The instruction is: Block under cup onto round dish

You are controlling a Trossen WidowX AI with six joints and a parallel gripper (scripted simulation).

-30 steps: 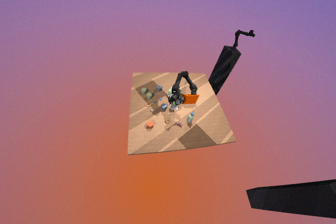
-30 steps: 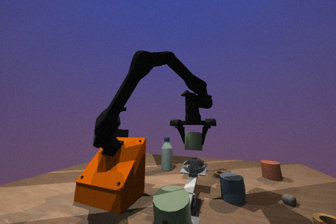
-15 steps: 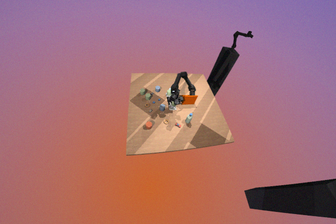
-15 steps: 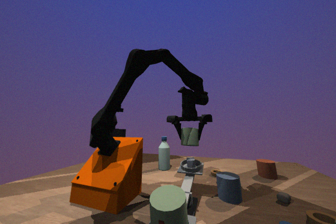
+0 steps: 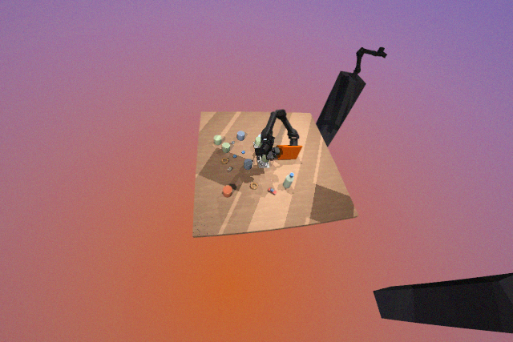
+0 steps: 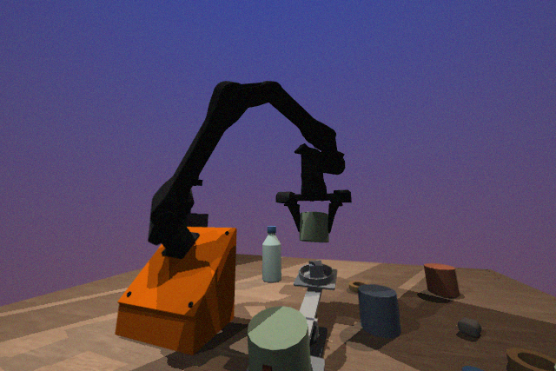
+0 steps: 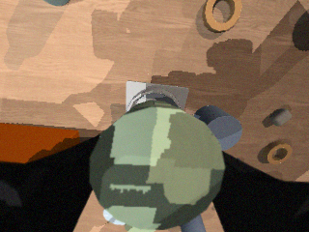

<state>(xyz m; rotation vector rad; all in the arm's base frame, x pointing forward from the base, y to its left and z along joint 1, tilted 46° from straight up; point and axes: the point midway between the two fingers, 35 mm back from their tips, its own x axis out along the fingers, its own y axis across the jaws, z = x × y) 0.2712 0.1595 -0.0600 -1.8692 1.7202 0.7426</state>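
My gripper tip is 10 mm to the left of the grey block and 80 mm above it. From my gripper tip the other things lie so: balance beam 10 mm ahead, 130 mm to the right, 130 mm below; bottle 190 mm behind, 160 mm to the left, 60 mm below; red toy 60 mm behind, 210 mm to the left, 160 mm below.
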